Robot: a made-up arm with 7 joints.
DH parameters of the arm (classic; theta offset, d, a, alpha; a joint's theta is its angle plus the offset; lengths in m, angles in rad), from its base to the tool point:
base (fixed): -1.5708 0.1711 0 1.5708
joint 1: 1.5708 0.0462 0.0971 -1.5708
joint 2: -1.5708 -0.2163 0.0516 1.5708
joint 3: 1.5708 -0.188 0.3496 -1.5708
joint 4: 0 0.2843 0.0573 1.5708
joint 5: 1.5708 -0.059 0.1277 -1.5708
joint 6: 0 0.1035 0.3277 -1.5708
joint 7: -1.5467 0 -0.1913 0
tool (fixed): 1.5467 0.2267 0 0
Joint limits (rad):
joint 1: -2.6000..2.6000
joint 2: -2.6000..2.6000
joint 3: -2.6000..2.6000
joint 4: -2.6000..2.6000
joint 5: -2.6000..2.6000
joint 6: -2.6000..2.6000
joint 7: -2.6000..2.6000
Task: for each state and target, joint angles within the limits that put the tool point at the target. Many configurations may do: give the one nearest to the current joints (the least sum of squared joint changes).
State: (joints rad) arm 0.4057 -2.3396 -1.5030 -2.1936 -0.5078 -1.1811 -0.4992
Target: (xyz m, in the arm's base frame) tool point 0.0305 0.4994 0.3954
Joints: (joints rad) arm 0.1101 -2.3319 -1.3111 -1.9805 -0.6603 -0.8867 -0.5556
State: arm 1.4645 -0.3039 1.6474 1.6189 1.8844 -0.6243 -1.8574
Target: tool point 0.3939 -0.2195 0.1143
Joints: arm 1.2585 0.0159 1.3176 1.7574 1.8931 -0.6769 -1.8517
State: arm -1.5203 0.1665 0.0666 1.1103 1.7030 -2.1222 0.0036
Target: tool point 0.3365 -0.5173 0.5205
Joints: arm -1.6452 -0.2128 0.2187 1.5335 1.6313 -2.5618 -0.3635
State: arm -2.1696 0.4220 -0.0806 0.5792 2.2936 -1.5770 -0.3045
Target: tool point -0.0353 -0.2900 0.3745
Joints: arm -2.6000 0.3045 -0.0193 1.0372 2.6000 -1.8313 -0.1587
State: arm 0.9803 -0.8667 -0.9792 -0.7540 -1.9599 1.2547 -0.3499
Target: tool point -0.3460 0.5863 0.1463
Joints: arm 1.1097 -0.5450 -0.5807 -0.6101 -2.0360 1.8318 0.0640
